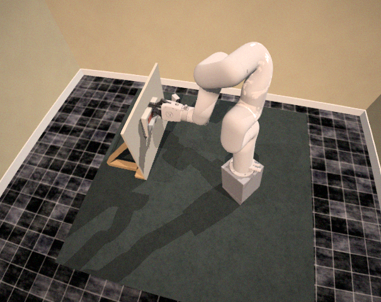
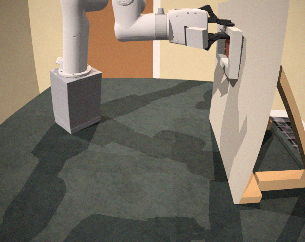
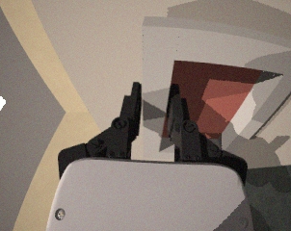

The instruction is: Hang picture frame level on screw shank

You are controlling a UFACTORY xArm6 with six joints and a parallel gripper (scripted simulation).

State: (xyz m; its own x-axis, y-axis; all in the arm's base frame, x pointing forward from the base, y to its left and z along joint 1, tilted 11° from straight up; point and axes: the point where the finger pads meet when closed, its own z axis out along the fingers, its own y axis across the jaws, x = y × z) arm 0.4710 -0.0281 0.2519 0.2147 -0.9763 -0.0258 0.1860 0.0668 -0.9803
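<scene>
Now: hand 2 cm short of the picture frame, 3 cm to the right of it and 5 cm above it. Round my hand: pale wall board (4 cm ahead, 2 cm to the left, 15 cm below).
</scene>
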